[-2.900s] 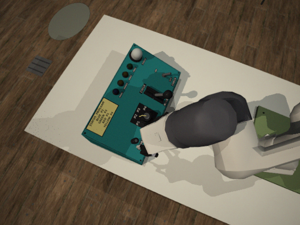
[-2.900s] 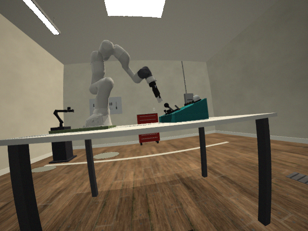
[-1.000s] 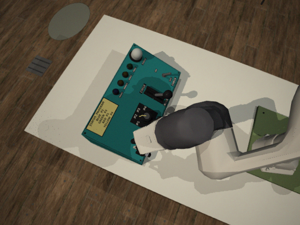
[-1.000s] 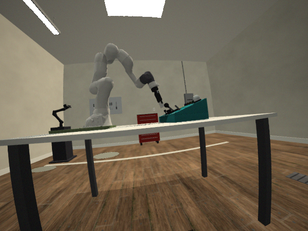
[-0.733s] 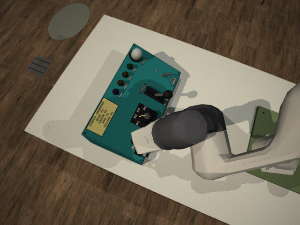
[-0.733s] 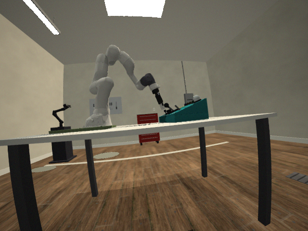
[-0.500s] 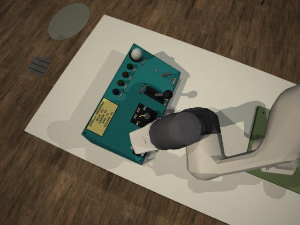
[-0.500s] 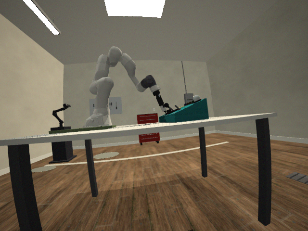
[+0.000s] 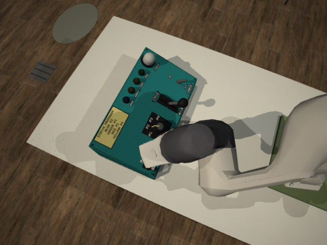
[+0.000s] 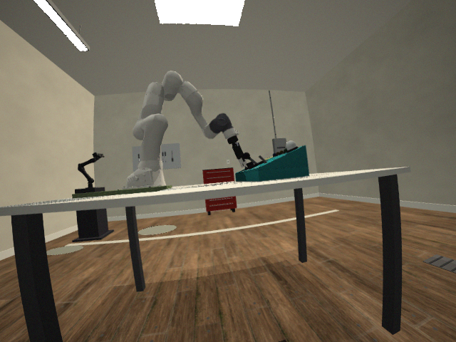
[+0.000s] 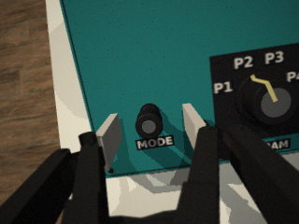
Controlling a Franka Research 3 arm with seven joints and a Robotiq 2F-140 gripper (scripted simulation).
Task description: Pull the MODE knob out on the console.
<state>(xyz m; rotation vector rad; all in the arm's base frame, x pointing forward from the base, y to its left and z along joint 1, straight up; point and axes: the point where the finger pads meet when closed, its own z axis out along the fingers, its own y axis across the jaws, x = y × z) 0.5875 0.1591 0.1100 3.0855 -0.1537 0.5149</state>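
Right now my hand is 10 mm short of the mode knob and 20 mm above it. From my hand the other things lie so: cycle lever: 30 mm behind, 240 mm to the right, 10 mm below; program dial: 10 mm ahead, 120 mm to the right, 20 mm below; teal console: 30 mm ahead, 180 mm to the right, 40 mm below.
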